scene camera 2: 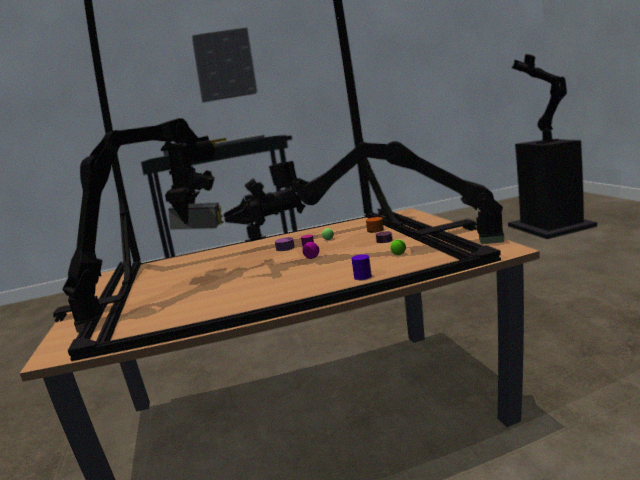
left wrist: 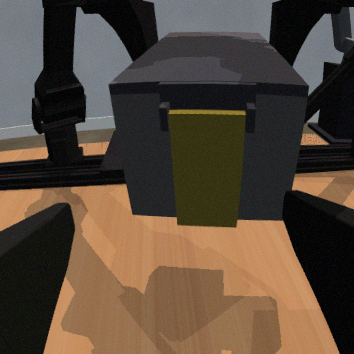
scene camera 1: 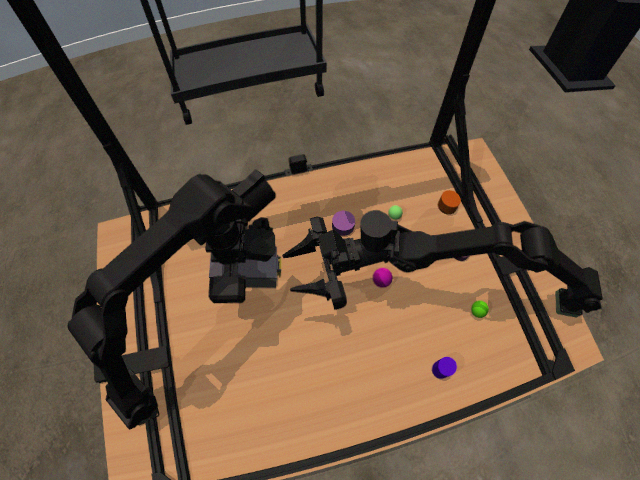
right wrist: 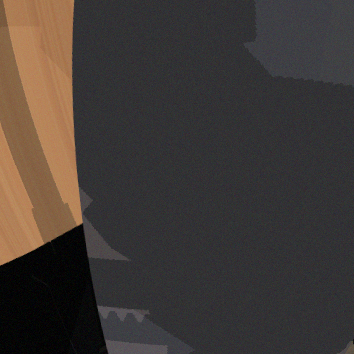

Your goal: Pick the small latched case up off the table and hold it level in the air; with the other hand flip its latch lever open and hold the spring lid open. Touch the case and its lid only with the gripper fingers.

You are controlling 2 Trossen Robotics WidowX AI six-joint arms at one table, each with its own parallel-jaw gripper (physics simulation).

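Places are measured from the left arm's base along level axes (x down, y ahead, z right), in metres.
Pixels of known places: left gripper, fingertip midpoint: (scene camera 2: 224, 218) (left wrist: 178, 210) (scene camera 1: 286, 272); right gripper, fingertip midpoint: (scene camera 2: 188, 220) (scene camera 1: 236, 269) (right wrist: 229, 218); left arm's base at its link origin: (scene camera 2: 491, 233) (scene camera 1: 570, 301); right arm's base at its link origin: (scene camera 2: 87, 317) (left wrist: 64, 156) (scene camera 1: 143, 407).
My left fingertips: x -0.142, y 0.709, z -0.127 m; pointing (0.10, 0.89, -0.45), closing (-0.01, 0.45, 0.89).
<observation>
For each thing: its top centre in the pictures, then the offset to it from my left fingertips.
- small grey case at its top centre: (right wrist: 272, 269) (left wrist: 212, 28) (scene camera 1: 242, 259) (scene camera 2: 193, 202) dx -0.057, dy +0.078, dz -0.014 m
- purple cylinder at its top centre: (scene camera 1: 343, 220) (scene camera 2: 283, 239) dx +0.133, dy -0.081, dz +0.224 m
- magenta ball at its top centre: (scene camera 1: 384, 273) (scene camera 2: 309, 242) dx +0.113, dy -0.203, dz +0.091 m
- orange cylinder at its top centre: (scene camera 1: 451, 198) (scene camera 2: 374, 219) dx +0.123, dy -0.355, dz +0.353 m
- violet cylinder at its top centre: (scene camera 1: 447, 366) (scene camera 2: 360, 257) dx +0.110, dy -0.376, dz -0.097 m
The small grey case (scene camera 1: 262, 273) (scene camera 2: 202, 217) (left wrist: 140, 150) (right wrist: 215, 175) is held in the air, roughly level, with its lid (left wrist: 210, 60) down. Its yellow latch lever (scene camera 1: 279, 266) (scene camera 2: 220, 213) (left wrist: 207, 170) lies flat against the end facing the left gripper. My right gripper (scene camera 2: 181, 209) reaches down from above and is shut on the case; its fingertips are partly hidden. My left gripper (scene camera 1: 288, 272) (scene camera 2: 226, 218) (left wrist: 178, 210) is open and empty. Its fingers point at the lever end, one toward each side and low in the left wrist view, apart from the case.
On the table stand a purple cylinder (scene camera 1: 343, 222) (scene camera 2: 284, 244), a magenta ball (scene camera 1: 382, 277) (scene camera 2: 310, 250), green balls (scene camera 1: 479, 308) (scene camera 1: 395, 211), an orange cylinder (scene camera 1: 448, 202) and a violet cylinder (scene camera 1: 444, 367) (scene camera 2: 361, 267). Black rails and posts frame the table.
</observation>
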